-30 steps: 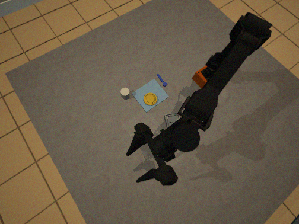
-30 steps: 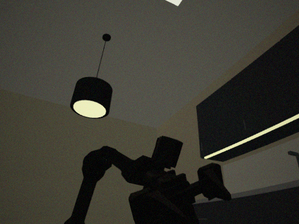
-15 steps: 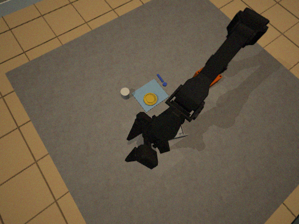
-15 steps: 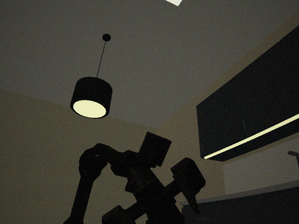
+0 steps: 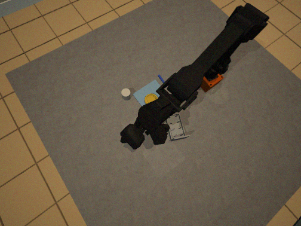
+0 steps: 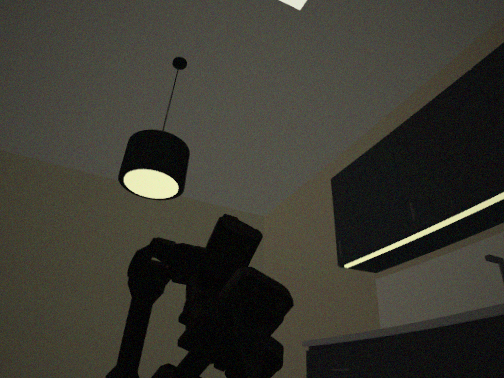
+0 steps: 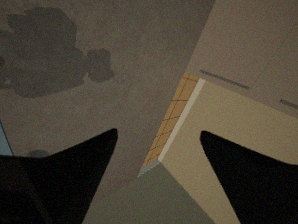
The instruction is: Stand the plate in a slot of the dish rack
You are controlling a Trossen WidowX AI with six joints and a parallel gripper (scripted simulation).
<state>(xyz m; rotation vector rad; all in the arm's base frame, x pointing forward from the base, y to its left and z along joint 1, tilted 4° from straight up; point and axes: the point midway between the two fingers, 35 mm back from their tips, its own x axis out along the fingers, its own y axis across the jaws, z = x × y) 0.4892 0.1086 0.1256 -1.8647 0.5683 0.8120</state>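
The yellow plate is 18 cm below my gripper tip, 18 cm behind it and 14 cm to the right of it. Round my gripper tip: grey dish rack 22 cm behind, 17 cm below, 4 cm to the left; blue mat 19 cm below, 19 cm behind, 16 cm to the right; white cup 22 cm to the right, 17 cm below, 8 cm behind.
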